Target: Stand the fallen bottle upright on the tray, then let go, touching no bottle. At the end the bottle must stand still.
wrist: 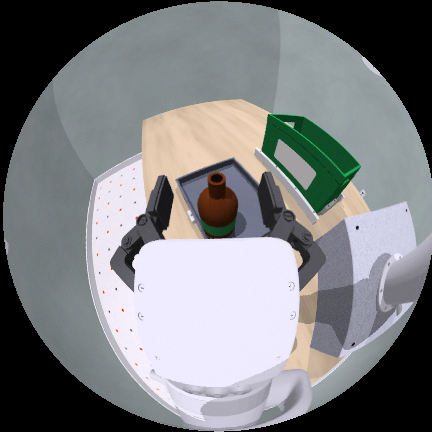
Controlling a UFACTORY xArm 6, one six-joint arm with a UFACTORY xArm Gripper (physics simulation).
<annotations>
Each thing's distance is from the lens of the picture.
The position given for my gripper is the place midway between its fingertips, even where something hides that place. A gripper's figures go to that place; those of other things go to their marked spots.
my gripper [214,181]: 0.13 m
brown bottle [217,204]: 0.23 m
pale rail [298,197]: 0.42 m
The marked spots on the pale rail and the brown bottle are 0.26 m apart.
</annotations>
